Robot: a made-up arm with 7 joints.
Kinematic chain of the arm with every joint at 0, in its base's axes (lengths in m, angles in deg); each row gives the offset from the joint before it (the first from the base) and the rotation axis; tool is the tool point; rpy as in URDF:
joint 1: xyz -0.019 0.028 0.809 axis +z
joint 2: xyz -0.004 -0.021 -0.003 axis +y
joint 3: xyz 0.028 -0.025 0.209 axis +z
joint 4: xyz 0.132 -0.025 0 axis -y
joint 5: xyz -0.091 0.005 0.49 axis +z
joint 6: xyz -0.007 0 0.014 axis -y
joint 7: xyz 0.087 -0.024 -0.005 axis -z
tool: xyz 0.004 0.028 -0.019 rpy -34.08 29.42 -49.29
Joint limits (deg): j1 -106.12..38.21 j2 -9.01..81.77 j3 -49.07..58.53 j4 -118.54..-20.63 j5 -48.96..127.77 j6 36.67..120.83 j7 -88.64..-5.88
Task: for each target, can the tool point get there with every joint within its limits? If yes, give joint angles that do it. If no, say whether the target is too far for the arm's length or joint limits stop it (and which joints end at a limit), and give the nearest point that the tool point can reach.
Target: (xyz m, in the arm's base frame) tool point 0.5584 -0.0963 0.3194
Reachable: yes | joints -48.59 65.52 34.09 -96.36 -24.29 102.88 -12.70
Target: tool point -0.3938 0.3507 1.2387
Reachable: no: joint limits stop it (at a limit: joint 1, joint 2, joint 3, joint 6, joint 7) | nearest point -0.1644 0.5002 1.3873 | short by 0.312 m
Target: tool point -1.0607 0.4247 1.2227
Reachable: no: too far | nearest point -0.6668 -0.1207 1.2440 | short by 0.673 m
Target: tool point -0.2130 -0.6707 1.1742
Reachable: yes | joints -80.95 8.64 -26.65 -73.52 109.72 56.37 -53.54
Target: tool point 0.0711 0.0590 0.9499
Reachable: no: joint limits stop it (at a limit: joint 2, joint 3, joint 4, joint 6, joint 7) | nearest point 0.5287 0.2164 0.8517 | short by 0.494 m
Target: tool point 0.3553 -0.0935 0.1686
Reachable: yes | joints 1.31 68.45 -4.64 -108.20 65.73 108.76 -51.29
